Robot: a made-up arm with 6 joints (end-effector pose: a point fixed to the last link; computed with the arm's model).
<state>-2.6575 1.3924 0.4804 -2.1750 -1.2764 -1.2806</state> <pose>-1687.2 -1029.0 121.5 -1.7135 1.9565 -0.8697</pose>
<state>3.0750 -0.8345 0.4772 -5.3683 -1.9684 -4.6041</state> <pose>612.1 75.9 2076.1 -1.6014 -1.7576 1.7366</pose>
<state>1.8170 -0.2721 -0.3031 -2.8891 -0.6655 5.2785</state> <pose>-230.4 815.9 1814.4 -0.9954 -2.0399 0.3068</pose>
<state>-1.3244 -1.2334 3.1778 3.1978 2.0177 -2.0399</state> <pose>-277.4 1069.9 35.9 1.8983 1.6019 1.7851</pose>
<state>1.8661 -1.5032 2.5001 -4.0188 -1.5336 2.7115</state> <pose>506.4 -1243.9 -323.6 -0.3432 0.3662 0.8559</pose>
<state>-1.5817 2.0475 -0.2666 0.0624 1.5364 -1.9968</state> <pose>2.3 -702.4 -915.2 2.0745 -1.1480 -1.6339</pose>
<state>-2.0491 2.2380 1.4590 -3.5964 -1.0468 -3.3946</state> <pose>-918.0 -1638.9 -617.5 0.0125 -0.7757 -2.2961</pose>
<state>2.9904 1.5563 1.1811 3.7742 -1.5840 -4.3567</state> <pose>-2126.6 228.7 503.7 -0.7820 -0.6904 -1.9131</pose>
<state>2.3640 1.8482 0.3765 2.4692 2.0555 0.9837</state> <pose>-995.8 857.1 -612.1 -1.1383 0.4404 -1.4733</pose>
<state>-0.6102 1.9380 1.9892 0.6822 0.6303 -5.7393</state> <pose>1769.9 -1165.3 455.5 -1.3641 -0.3282 -0.4922</pose>
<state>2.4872 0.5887 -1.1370 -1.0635 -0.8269 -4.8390</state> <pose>-607.0 336.4 368.2 1.8621 -1.1549 -1.6352</pose>
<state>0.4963 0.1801 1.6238 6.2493 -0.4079 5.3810</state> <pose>237.1 130.8 2627.1 1.0791 -0.7376 0.9185</pose>
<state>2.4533 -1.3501 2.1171 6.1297 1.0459 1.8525</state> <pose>1389.8 -1115.7 91.5 1.6703 0.7888 -1.3297</pose>
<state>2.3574 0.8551 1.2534 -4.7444 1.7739 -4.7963</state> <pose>-1262.8 1039.4 1749.4 1.4320 -2.6399 -0.4521</pose>
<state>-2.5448 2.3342 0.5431 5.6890 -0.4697 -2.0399</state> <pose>-629.7 -476.6 -1299.6 -0.9132 0.7742 0.5599</pose>
